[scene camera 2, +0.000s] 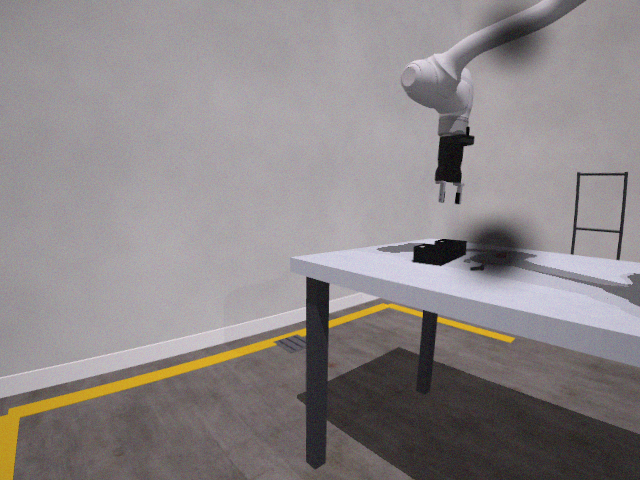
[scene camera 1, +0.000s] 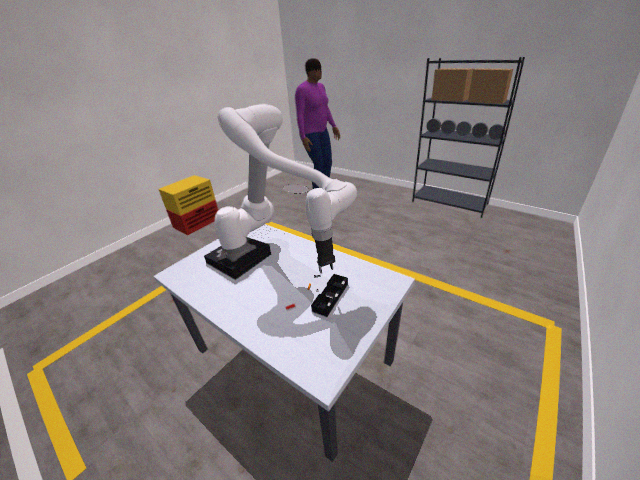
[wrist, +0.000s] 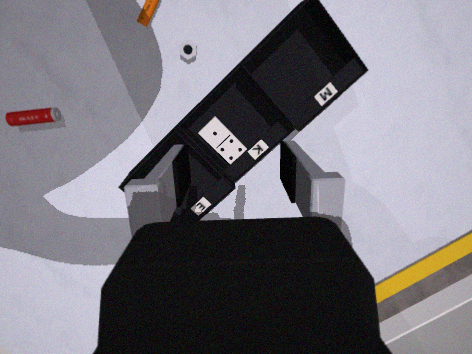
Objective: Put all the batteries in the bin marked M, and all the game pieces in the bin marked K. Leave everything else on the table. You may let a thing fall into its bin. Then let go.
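Frame: origin at the arm's base, x left, y back, z up, level; millimetres.
Seen in the pictures: gripper, fingertip midpoint: [scene camera 2: 449,203] [scene camera 1: 326,270] [wrist: 234,161]; arm's base, origin of the base link: [scene camera 1: 236,250].
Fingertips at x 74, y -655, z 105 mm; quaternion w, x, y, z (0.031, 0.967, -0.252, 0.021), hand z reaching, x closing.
Offsets run from my fingertips to a thing's top centre. "*": to the spot under its first point. Level surfaces: height alone.
My gripper [scene camera 1: 326,269] [scene camera 2: 449,202] [wrist: 234,161] is open and empty, above the black three-part bin tray. A white domino {dx -17, dy -23, dz -158 mm} [wrist: 222,140] lies flat in bin K {dx +4, dy -14, dz -125 mm} [wrist: 234,107], the middle one. Bin M {* dx +87, dy +4, dz -165 mm} [wrist: 295,65] is at the far end of the tray in scene camera 1; no thing shows in it in the wrist view. A red battery {dx -169, dy +101, dz -158 mm} [scene camera 1: 290,306] [wrist: 33,116] lies on its side on the table, apart from the tray. An orange piece {dx -4, dy +124, dz -162 mm} [scene camera 1: 309,286] [wrist: 148,12] with dark markings lies on the table, cut off in the wrist view.
A hex nut {dx +2, dy +73, dz -163 mm} [scene camera 1: 317,290] [wrist: 188,51] lies beside the tray. A small dark object {dx +89, dy +145, dz -158 mm} [scene camera 1: 316,275] [scene camera 2: 476,267] lies on the table {dz -172 mm} [scene camera 1: 222,299]. Bin E {* dx -54, dy -59, dz -165 mm} [wrist: 212,182] is partly hidden by my finger. A person [scene camera 1: 313,108] stands behind the table. A dark blur covers part of scene camera 2.
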